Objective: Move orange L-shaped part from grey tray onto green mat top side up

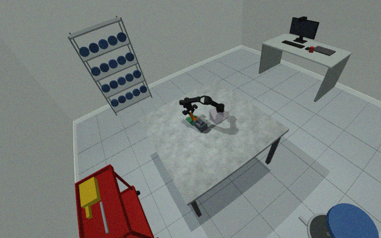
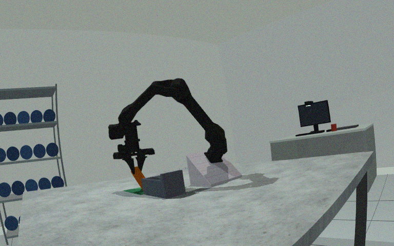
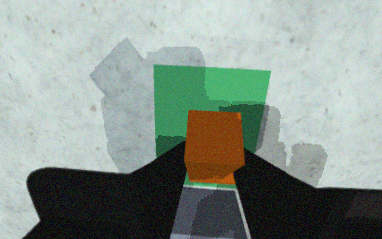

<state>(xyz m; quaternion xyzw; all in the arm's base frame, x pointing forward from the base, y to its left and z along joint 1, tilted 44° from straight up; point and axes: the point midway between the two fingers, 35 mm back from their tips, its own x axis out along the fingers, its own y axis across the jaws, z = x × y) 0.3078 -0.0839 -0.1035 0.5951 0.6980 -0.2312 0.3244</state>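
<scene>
Now: gripper tip 2 cm past the orange L-shaped part, 3 cm to the right of it and 3 cm above it. The rest, counted from my gripper tip: green mat 2 cm to the left, 9 cm below.
</scene>
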